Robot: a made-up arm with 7 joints.
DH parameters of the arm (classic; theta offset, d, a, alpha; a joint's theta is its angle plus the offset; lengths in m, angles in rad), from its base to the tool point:
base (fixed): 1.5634 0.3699 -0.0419 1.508
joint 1: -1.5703 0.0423 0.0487 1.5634
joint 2: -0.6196 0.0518 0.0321 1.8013
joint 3: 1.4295 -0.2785 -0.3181 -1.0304
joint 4: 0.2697 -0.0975 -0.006 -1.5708
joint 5: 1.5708 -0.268 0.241 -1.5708
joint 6: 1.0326 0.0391 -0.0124 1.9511
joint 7: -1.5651 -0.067 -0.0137 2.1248
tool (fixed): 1.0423 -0.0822 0 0
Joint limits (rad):
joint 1: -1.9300..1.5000
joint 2: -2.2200..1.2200
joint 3: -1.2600..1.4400
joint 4: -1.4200..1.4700
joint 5: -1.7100..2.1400
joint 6: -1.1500..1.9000
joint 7: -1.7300..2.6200
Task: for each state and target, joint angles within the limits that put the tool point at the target. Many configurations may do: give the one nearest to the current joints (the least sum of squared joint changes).
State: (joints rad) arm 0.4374 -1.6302 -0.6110 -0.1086 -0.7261 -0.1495 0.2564
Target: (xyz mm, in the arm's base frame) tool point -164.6 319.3 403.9
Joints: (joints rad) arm 0.6036 -1.5889 -0.9603 -0.3379 -1.1659 -0.0735 0.1002
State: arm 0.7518 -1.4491 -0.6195 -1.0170 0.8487 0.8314 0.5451
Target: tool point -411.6 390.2 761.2
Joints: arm 1.1018 -1.7993 -0.0392 -0.8223 0.6606 0.8197 0.5046
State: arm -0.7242 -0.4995 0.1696 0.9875 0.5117 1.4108 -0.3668
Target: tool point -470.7 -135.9 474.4
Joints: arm -1.0552 -1.2251 0.9266 0.2686 0.3951 1.1465 -0.1681
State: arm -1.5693 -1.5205 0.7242 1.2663 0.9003 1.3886 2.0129
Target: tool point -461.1 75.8 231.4
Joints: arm -1.6381 -1.5381 0.5000 0.5267 0.7402 1.4416 2.1254
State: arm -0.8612 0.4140 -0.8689 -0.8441 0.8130 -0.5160 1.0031
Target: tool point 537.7 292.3 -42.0
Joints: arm -0.9254 0.3523 -0.5064 -0.7680 0.7145 -0.5050 0.9021
